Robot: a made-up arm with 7 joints.
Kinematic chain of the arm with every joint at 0, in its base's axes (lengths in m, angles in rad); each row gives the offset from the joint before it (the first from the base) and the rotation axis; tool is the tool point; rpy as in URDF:
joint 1: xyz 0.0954 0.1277 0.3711 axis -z
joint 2: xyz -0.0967 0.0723 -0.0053 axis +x
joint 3: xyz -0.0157 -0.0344 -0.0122 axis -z
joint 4: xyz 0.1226 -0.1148 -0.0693 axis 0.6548 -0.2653 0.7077
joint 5: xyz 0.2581 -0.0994 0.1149 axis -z
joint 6: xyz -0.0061 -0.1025 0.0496 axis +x
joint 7: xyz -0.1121 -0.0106 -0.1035 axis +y
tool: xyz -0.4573 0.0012 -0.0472 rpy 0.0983 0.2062 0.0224
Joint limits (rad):
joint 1: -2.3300..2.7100
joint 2: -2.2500..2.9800
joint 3: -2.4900..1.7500
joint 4: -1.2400..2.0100
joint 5: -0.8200..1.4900
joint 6: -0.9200..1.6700
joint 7: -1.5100..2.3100
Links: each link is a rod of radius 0.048 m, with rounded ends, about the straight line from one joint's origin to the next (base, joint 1, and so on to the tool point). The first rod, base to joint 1, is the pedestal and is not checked.
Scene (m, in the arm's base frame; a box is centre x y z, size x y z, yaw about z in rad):
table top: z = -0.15
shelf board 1: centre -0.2 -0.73 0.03 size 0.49 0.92 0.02 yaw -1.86
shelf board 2: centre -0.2 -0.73 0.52 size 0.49 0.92 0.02 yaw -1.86
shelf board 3: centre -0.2 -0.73 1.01 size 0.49 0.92 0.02 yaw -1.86
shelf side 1: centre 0.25 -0.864 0.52 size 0.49 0.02 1 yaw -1.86
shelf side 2: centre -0.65 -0.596 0.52 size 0.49 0.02 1 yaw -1.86
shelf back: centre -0.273 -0.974 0.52 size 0.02 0.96 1 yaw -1.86
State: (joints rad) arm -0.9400 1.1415 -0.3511 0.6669 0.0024 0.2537 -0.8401
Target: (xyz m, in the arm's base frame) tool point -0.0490 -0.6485 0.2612
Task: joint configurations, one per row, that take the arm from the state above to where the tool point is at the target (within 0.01 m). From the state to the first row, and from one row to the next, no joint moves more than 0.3 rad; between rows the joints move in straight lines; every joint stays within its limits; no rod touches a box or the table.
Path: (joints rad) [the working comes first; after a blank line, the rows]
Joints at the target: -0.4133 -0.0134 0.4713 -0.2415 -0.4395 -0.7332 -0.6460
Straight joint move there: touches shelf board 1, the table top.

1: -0.8914 1.0577 -0.1143 0.4422 0.1033 0.2754 -0.5495
2: -0.8429 0.9740 0.1225 0.2174 0.2041 0.2970 -0.2589
3: -0.7943 0.8902 0.3593 -0.0073 0.3050 0.3187 0.0316
4: -0.7457 0.8064 0.5961 -0.2320 0.4058 0.3403 0.3222
5: -0.6972 0.7226 0.8329 -0.4567 0.5067 0.3620 0.6128
6: -0.6486 0.6389 1.0697 -0.6815 0.6075 0.3836 0.9034
7: -0.6094 0.5302 0.9700 -0.6081 0.4330 0.1975 0.6452
8: -0.5702 0.4214 0.8703 -0.5348 0.2585 0.0113 0.3869
9: -0.5310 0.3127 0.7705 -0.4615 0.0840 -0.1748 0.1287
10: -0.4917 0.2040 0.6708 -0.3882 -0.0905 -0.3609 -0.1295
11: -0.4525 0.0953 0.5710 -0.3148 -0.2650 -0.5471 -0.3878
12: -0.4133 -0.0134 0.4713 -0.2415 -0.4395 -0.7332 -0.6460

